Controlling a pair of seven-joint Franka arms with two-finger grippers.
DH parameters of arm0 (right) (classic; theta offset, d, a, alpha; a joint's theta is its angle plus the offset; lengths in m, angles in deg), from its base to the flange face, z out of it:
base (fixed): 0 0 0 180
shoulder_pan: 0 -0.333 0 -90
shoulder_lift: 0 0 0 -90
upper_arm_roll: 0 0.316 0.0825 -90
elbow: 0 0 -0.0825 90
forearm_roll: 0 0.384 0 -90
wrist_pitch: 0 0 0.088 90
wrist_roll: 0 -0.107 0 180
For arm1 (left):
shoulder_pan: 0 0.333 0 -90
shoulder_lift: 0 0 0 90
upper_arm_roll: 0 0.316 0.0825 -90
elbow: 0 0 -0.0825 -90
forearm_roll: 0 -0.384 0 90
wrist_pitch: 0 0 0.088 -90
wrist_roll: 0 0.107 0 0
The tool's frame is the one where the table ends.
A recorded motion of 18 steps. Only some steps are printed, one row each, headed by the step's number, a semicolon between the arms.
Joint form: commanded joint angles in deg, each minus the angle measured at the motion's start. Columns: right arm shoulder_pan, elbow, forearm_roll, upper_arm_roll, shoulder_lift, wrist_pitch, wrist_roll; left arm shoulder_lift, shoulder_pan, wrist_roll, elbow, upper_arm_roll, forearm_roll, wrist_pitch.
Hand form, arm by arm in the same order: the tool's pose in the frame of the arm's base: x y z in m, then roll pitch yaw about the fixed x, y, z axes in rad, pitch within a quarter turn. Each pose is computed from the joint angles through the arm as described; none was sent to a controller.
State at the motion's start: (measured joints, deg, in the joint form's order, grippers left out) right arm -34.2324 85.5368 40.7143 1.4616 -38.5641 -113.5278 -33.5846; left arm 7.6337 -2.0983 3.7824 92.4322 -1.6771 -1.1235 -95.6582
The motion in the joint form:
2: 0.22 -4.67 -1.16 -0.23 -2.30 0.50 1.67; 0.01 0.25 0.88 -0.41 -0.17 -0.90 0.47
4: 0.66 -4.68 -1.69 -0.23 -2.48 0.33 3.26; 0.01 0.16 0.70 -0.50 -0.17 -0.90 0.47
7: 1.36 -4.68 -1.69 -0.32 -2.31 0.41 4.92; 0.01 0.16 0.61 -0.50 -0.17 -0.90 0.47
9: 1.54 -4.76 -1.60 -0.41 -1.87 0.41 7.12; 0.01 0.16 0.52 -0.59 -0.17 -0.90 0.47
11: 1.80 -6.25 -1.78 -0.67 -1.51 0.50 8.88; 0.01 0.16 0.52 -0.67 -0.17 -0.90 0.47
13: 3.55 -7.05 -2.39 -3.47 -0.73 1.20 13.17; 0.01 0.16 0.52 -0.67 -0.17 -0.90 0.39
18: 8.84 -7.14 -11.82 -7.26 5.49 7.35 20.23; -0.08 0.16 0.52 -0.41 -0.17 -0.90 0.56
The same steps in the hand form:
2: 0.5645 0.4451 0.2803 -2.7329 0.5098 -0.1676; 0.5946 -0.0339 0.5386 -3.1174 0.0804 -0.1493
4: 0.5683 0.4402 0.2779 -2.7267 0.4931 -0.1467; 0.5947 -0.0348 0.5394 -3.1171 0.0787 -0.1478
7: 0.5741 0.4326 0.2799 -2.7118 0.4794 -0.1290; 0.5947 -0.0348 0.5394 -3.1169 0.0787 -0.1462
9: 0.5766 0.4305 0.2861 -2.6876 0.4562 -0.0923; 0.5949 -0.0348 0.5401 -3.1167 0.0771 -0.1446
11: 0.5851 0.4289 0.3021 -2.6585 0.4145 -0.0610; 0.5950 -0.0348 0.5408 -3.1166 0.0757 -0.1446
13: 0.6147 0.3887 0.3163 -2.6537 0.3437 -0.0540; 0.5952 -0.0348 0.5409 -3.1165 0.0743 -0.1446
18: 0.6510 0.2871 0.3829 -2.7608 0.2056 -0.0019; 0.5941 -0.0348 0.5394 -3.1169 0.0802 -0.1446

